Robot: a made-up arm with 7 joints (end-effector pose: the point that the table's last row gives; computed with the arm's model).
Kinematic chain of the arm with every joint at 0, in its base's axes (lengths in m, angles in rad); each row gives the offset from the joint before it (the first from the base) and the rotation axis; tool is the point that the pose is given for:
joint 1: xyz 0 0 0.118 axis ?
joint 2: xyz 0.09 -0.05 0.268 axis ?
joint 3: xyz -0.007 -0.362 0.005 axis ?
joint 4: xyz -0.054 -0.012 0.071 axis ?
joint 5: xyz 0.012 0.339 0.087 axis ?
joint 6: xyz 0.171 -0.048 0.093 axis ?
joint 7: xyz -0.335 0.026 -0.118 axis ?
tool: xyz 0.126 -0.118 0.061
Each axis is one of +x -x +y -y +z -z.
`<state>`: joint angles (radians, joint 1 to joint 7).
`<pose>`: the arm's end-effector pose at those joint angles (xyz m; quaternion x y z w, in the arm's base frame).
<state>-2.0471 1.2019 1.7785 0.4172 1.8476 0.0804 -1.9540</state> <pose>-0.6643 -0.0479 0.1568 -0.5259 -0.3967 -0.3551 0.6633</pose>
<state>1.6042 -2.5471 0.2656 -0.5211 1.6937 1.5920 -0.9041</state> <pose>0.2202 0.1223 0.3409 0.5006 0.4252 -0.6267 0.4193</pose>
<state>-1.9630 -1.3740 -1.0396 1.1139 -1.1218 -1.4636 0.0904</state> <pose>0.0743 -0.0149 0.2924 0.0583 0.9042 -0.2784 0.3185</pose>
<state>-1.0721 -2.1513 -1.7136 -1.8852 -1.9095 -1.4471 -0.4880</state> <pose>-0.6546 -0.7143 0.0216 0.6890 0.3312 0.0499 0.6427</pose>
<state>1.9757 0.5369 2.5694 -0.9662 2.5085 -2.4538 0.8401</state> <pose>0.0651 0.7822 0.1596 0.9773 -0.0048 0.1943 0.0838</pose>
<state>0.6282 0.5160 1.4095 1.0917 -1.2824 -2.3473 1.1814</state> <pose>0.9481 -0.2757 0.2487 0.0047 -0.9658 0.2246 0.1296</pose>
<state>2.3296 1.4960 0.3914 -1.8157 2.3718 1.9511 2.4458</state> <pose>0.4052 0.1726 0.4322 0.5349 -0.4733 0.6981 0.0500</pose>
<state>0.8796 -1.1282 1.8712 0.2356 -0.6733 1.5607 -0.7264</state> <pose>0.6294 -0.2345 0.6735 0.1498 -0.5230 -0.6523 0.5278</pose>
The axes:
joint 1: +z
joint 2: +y
joint 3: -z
joint 4: +y
joint 5: -z
joint 6: -y
joint 7: +x

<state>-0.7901 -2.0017 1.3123 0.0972 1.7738 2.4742 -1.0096</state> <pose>-0.2041 -0.1874 0.3088 0.0434 -0.4770 0.7661 0.4286</pose>
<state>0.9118 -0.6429 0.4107 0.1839 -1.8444 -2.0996 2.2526</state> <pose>-0.0111 -0.1263 0.9324 0.0076 0.4693 0.0020 0.8830</pose>
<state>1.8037 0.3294 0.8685 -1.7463 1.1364 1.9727 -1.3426</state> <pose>0.2425 0.2553 0.5633 0.2238 -0.3746 -0.8676 0.2385</pose>
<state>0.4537 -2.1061 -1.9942 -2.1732 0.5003 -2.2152 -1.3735</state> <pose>0.3942 -0.8592 0.3433 0.6499 0.6975 -0.1888 0.2355</pose>
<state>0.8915 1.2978 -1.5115 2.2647 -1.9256 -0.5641 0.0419</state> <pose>0.1604 -0.3801 0.6643 -0.0691 -0.5712 0.0411 0.8168</pose>
